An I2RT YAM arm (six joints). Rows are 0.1 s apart.
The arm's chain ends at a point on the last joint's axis. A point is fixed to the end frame.
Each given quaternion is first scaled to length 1.
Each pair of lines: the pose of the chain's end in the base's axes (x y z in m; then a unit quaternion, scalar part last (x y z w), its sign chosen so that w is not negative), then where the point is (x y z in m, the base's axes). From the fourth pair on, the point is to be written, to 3 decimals.
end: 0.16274, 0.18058, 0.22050, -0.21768, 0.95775, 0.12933, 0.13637
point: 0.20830 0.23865 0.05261
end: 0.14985, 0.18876, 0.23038, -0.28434, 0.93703, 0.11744, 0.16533
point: 0.20187 0.24916 0.06521
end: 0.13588, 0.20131, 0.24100, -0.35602, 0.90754, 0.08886, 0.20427
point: 0.19887 0.26146 0.07960
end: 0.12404, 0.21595, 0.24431, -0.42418, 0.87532, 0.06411, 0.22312
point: 0.191 0.276 0.085
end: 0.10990, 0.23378, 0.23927, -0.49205, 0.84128, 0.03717, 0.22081
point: 0.176 0.291 0.078
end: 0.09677, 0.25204, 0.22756, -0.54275, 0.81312, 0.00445, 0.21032
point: 0.163 0.302 0.064
